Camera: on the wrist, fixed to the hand. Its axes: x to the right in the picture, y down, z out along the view.
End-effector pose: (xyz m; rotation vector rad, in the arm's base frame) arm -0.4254 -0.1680 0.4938 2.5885 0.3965 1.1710
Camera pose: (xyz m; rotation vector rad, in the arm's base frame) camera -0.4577 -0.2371 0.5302 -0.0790 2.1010 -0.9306
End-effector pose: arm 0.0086 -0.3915 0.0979 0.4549 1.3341 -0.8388
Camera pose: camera 0.0374 -0.3121 0.0970 1.8318 -0.0197 1.9941
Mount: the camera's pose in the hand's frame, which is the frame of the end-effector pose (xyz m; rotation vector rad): -0.0201 0.0725 -0.0385 -0.0565 0.8130 3.0183
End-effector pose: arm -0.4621 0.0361 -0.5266 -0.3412 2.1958 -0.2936
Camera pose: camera -0.4912 0.1142 -0.5127 -2.5598 -0.7453 -1.1706
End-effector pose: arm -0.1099 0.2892 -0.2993 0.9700 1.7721 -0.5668
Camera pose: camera -0.0676 0.3519 -0.2616 2.3247 -0.7554 1.8210
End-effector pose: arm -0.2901 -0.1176 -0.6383 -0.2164 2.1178 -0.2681
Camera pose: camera -0.3157 -0.0387 -0.6220 -2.5061 -0.6389 -1.3254
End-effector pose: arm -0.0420 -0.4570 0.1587 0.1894 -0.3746 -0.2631
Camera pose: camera -0.0295 -0.3773 0.1335 -0.4568 0.4586 2.6970
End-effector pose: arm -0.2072 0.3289 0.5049 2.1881 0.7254 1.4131
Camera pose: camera -0.2356 0.2633 0.5501 -0.2900 1.6924 -1.0050
